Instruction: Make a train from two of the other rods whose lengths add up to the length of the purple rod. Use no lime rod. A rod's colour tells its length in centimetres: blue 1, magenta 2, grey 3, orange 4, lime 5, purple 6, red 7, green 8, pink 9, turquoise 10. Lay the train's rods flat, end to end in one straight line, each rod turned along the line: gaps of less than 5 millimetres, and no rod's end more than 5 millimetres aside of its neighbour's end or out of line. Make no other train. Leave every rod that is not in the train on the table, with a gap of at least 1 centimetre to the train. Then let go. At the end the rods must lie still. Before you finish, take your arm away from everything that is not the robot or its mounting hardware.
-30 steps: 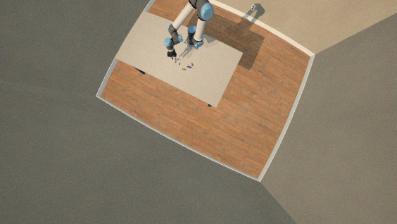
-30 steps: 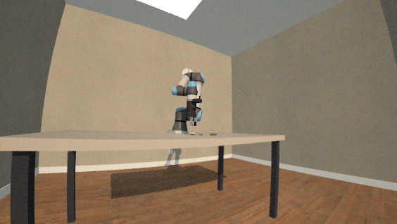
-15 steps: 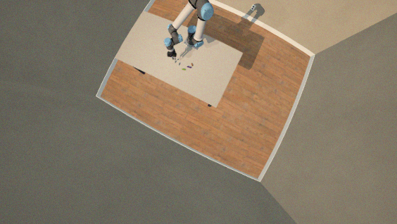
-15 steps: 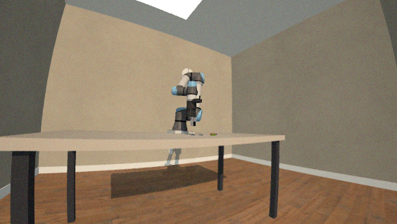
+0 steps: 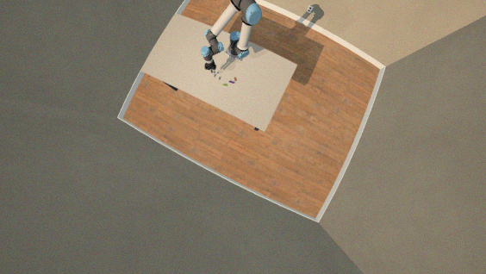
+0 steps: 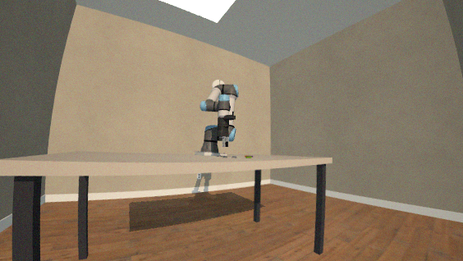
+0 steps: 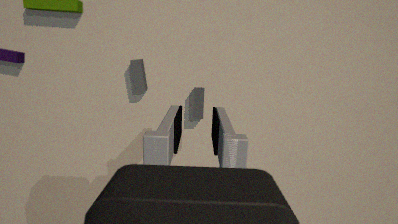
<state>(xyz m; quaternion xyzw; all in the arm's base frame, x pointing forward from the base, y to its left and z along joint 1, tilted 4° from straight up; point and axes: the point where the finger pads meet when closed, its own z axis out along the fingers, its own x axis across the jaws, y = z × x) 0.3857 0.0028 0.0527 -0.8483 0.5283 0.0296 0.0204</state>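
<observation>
Right now my hand is 80 mm above the small blue rod, 40 mm past it and 10 mm to the right of it. From my hand the other things lie so: purple rod: 200 mm to the left, 80 mm below, 50 mm behind; then orange rod: 210 mm to the left, 100 mm behind, 80 mm below; then lime rod: 160 mm to the left, 80 mm below, 20 mm ahead.
</observation>
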